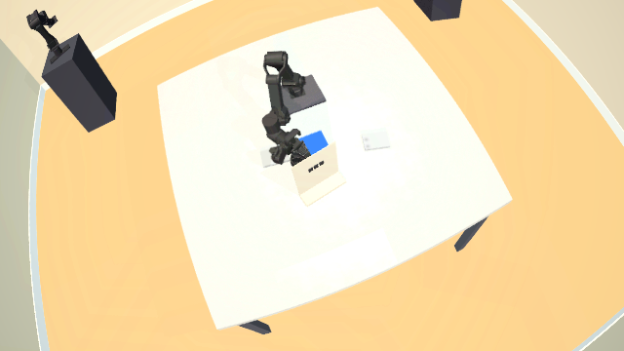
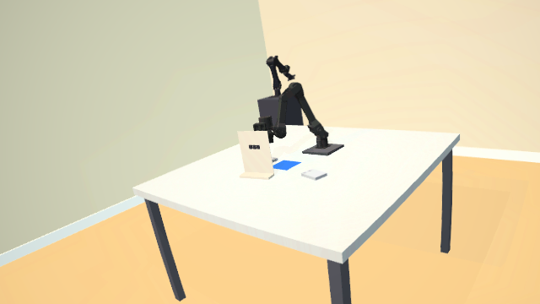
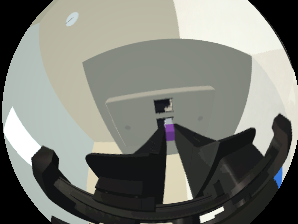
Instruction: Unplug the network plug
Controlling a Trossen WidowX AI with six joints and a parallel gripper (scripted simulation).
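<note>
Now: the beige upright panel 40 mm below my gripper tip, 30 mm ahead of it and 10 mm to the left of it. Also, from my gripper tip: purple plug (right at my gripper tip); then blue marked square (140 mm below, 140 mm behind, 20 mm to the left).
</note>
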